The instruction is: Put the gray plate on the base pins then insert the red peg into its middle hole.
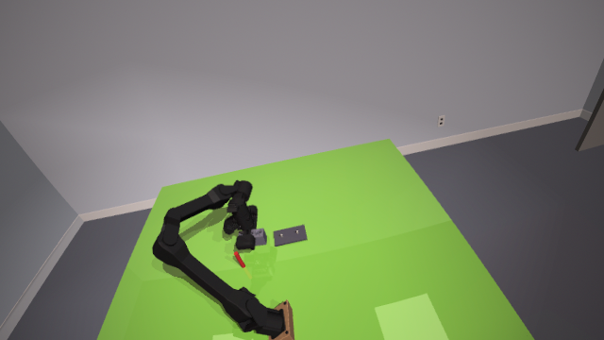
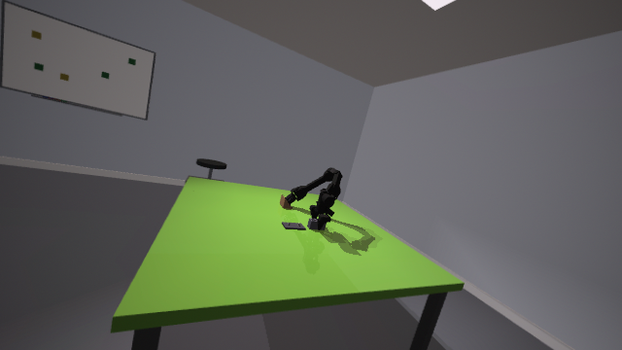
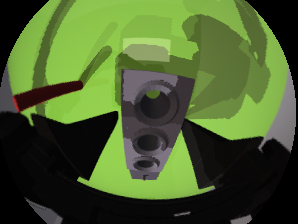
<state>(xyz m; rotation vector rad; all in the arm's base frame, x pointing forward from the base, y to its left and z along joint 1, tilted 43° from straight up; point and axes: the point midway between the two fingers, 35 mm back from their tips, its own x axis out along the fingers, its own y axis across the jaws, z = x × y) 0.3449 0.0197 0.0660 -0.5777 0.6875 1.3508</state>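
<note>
Now: gripper tip 14 cm to the left of the base and 1 cm past it. Also, from my gripper tip: gray plate (3 cm above); red peg (10 cm behind, 5 cm to the left, 3 cm above).
</note>
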